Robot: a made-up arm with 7 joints.
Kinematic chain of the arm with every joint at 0, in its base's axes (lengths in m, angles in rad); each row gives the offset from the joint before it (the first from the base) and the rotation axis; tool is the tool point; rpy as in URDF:
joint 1: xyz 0 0 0.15 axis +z
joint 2: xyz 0 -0.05 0.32 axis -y
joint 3: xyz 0 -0.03 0.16 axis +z
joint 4: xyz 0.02 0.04 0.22 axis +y
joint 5: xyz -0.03 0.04 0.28 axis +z
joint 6: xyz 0 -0.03 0.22 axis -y
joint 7: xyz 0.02 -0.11 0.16 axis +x
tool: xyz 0 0 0 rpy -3.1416 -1.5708 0
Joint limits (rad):
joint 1: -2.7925..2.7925
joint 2: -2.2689..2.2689
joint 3: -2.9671..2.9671
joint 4: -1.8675..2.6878
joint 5: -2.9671..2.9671
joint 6: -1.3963..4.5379
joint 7: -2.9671..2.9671
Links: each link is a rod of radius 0.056 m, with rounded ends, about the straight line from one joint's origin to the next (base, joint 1, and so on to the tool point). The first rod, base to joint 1, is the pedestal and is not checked.
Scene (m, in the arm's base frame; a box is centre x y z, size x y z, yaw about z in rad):
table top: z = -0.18
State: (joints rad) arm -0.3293 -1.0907 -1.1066 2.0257 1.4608 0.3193 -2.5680
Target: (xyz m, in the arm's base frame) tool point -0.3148 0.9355 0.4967
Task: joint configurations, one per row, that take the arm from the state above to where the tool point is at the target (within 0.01 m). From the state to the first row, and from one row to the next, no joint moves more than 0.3 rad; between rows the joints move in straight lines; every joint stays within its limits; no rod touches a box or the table.
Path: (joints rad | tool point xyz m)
1: -0.0473 -1.0775 -0.9907 1.8562 1.5118 0.2785 -2.5680 | 0.2323 -0.5863 0.1778
2: 0.2347 -1.0643 -0.8747 1.6866 1.5629 0.2378 -2.5680 | 0.5160 -0.4421 0.1519
3: 0.5168 -1.0511 -0.7588 1.5171 1.6139 0.1970 -2.5680 | 0.7133 -0.1673 0.1452
4: 0.7988 -1.0379 -0.6428 1.3475 1.6649 0.1562 -2.5680 | 0.7689 0.1840 0.1625
5: 1.0808 -1.0247 -0.5269 1.1780 1.7159 0.1155 -2.5680 | 0.6603 0.5362 0.2065
6: 1.3628 -1.0115 -0.4109 1.0084 1.7670 0.0747 -2.5680 | 0.4048 0.8125 0.2783
7: 1.6449 -0.9983 -0.2950 0.8389 1.8180 0.0339 -2.5680 | 0.0552 0.9540 0.3762
8: 1.9269 -0.9851 -0.1790 0.6693 1.8690 -0.0068 -2.5680 | -0.3148 0.9355 0.4968

